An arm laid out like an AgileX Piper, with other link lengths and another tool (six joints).
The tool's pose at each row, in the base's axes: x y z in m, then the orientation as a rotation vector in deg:
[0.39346 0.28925 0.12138 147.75 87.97 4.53]
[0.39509 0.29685 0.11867 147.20 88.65 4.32]
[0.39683 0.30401 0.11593 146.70 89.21 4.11]
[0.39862 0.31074 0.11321 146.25 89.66 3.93]
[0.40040 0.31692 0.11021 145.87 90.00 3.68]
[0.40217 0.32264 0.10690 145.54 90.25 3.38]
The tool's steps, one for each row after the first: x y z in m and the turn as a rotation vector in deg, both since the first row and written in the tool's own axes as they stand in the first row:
[0.00752 -0.00255 0.00217 -0.05 -0.14 -0.59]
[0.01471 -0.00480 0.00442 -0.11 -0.30 -1.09]
[0.02155 -0.00680 0.00669 -0.18 -0.44 -1.51]
[0.02790 -0.00859 0.00929 -0.23 -0.64 -1.85]
[0.03385 -0.01022 0.01224 -0.27 -0.87 -2.13]

